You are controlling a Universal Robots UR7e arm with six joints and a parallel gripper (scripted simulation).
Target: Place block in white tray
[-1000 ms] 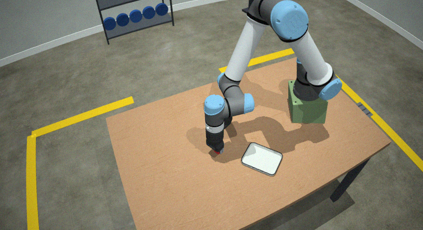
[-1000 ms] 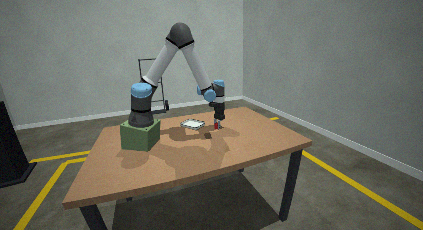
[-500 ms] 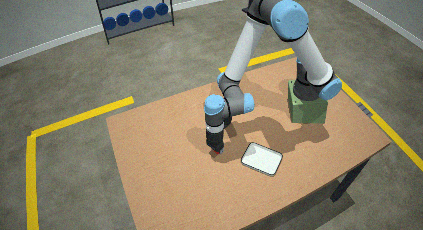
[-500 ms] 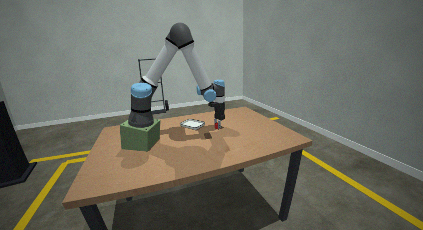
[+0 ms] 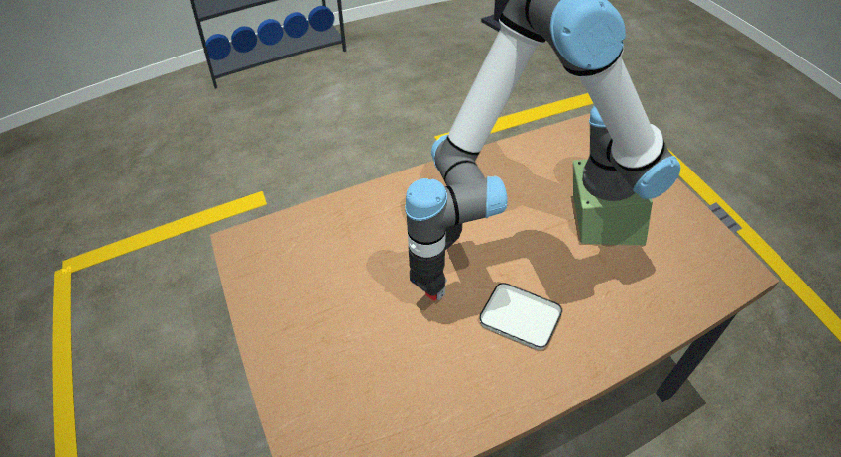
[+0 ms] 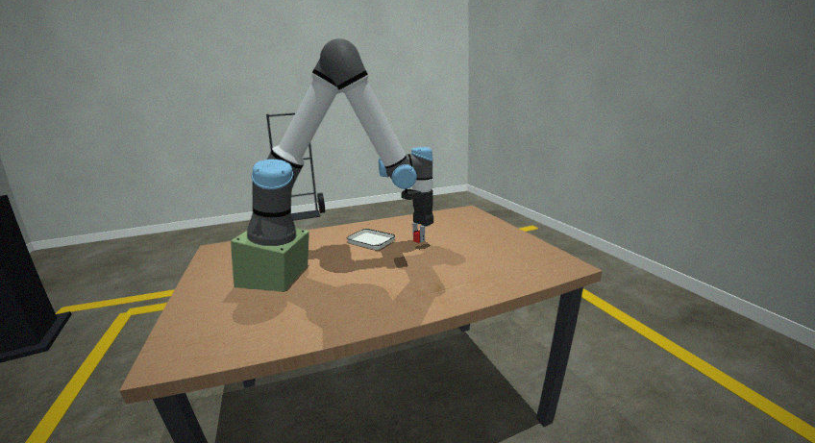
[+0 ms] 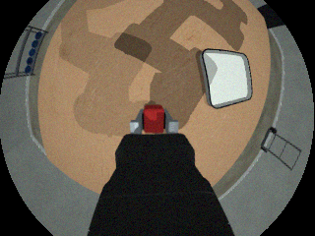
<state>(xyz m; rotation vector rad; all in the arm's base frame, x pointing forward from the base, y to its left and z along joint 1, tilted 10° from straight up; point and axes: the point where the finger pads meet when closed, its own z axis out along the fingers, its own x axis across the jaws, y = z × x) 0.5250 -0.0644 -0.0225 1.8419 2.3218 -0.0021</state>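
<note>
Now: the white tray 160 mm to the left of my hand, 130 mm behind it and 30 mm below it. Also, from my hand: red block (right at my hand).
</note>
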